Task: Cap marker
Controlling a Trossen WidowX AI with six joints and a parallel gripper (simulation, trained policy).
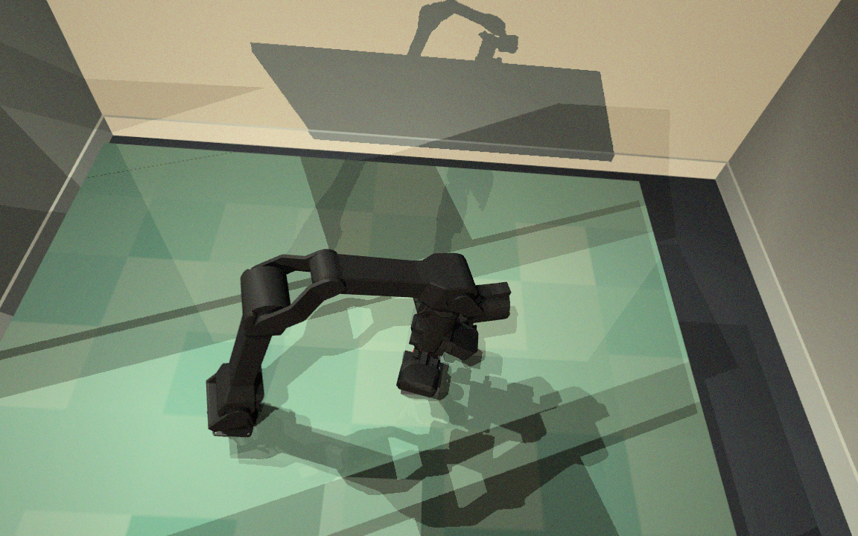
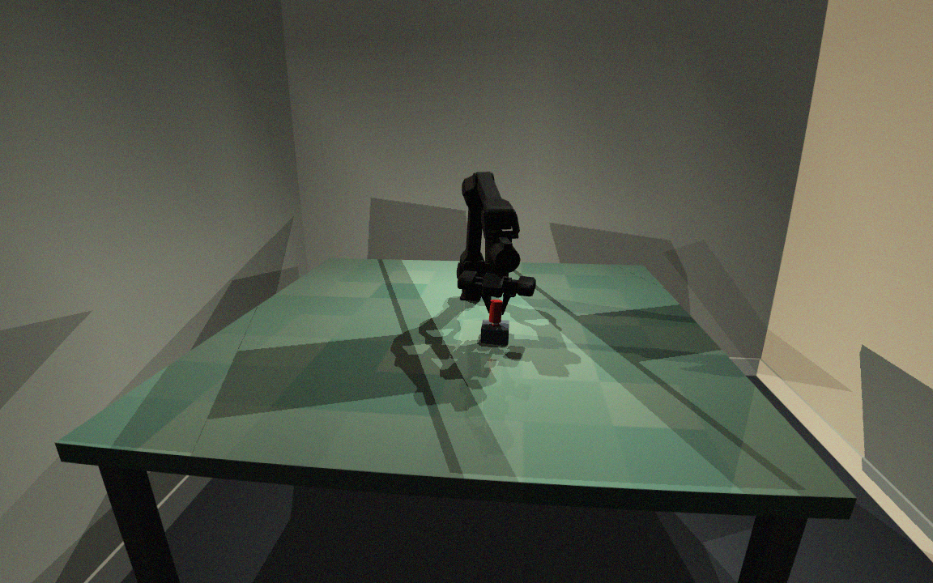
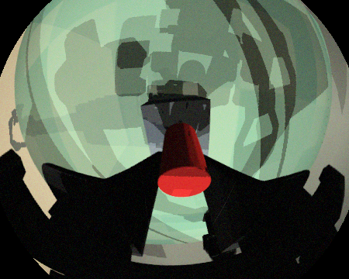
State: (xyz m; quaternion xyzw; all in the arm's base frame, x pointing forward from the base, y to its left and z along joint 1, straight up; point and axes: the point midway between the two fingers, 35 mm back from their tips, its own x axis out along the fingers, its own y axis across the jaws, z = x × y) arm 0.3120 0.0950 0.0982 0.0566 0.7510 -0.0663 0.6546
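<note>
Right now my gripper tip is 1 cm short of the red marker and 1 cm below it. Round my gripper tip: holder block: 1 cm ahead, 5 cm below; red cap: 1 cm ahead, 1 cm above.
</note>
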